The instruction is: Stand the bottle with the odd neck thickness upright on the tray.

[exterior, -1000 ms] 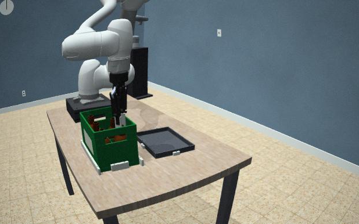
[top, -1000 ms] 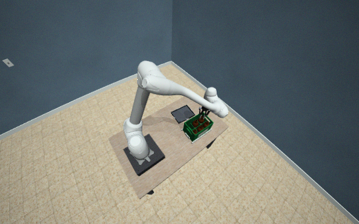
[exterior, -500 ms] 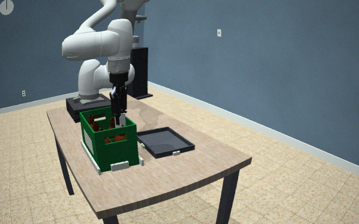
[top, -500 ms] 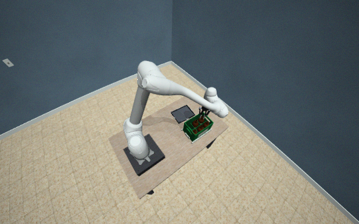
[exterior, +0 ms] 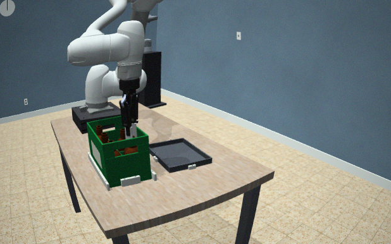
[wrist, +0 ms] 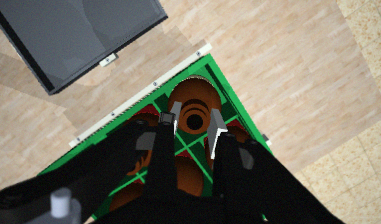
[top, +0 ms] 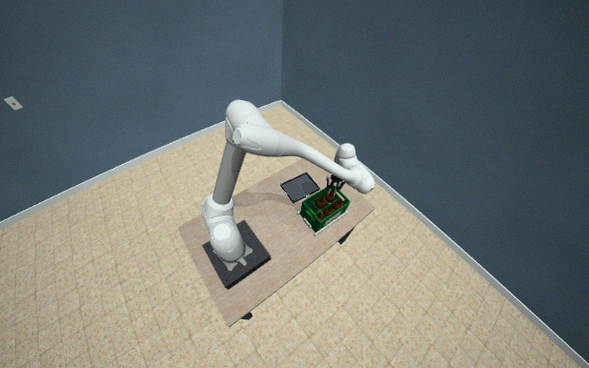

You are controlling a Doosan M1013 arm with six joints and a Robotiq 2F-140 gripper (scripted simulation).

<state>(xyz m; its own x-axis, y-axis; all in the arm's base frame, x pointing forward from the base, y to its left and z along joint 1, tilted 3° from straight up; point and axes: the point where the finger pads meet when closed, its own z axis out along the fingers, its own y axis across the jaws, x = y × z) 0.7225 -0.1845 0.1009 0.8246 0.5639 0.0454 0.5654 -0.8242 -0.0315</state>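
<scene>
Right now the brown bottle is 9 cm below my hand. The rest, counted from my hand: dark tray (4 cm behind, 25 cm to the left, 16 cm below); then green crate (9 cm behind, 3 cm to the right, 9 cm below).
</scene>
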